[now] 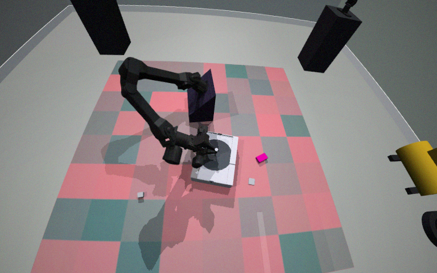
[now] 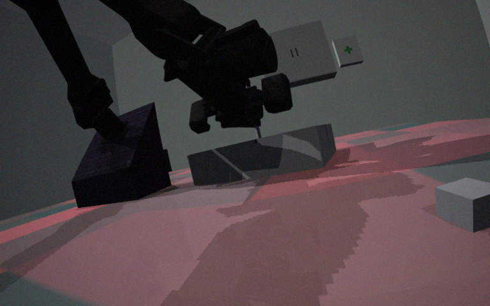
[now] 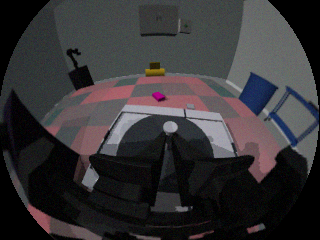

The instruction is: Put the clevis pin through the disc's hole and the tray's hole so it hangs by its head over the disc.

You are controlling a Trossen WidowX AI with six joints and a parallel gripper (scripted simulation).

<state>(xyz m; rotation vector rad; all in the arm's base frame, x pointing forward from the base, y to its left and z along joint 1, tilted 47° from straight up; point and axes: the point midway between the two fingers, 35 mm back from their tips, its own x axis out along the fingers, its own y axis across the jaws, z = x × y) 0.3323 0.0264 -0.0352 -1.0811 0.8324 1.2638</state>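
The steel clevis pin lies 10 mm below my gripper tip. The rest, counted from my gripper tip: dark aluminium disc: 30 mm below; then grey cube: 180 mm ahead, 330 mm to the right, 80 mm below; then steel tray: 10 mm ahead, 50 mm below.
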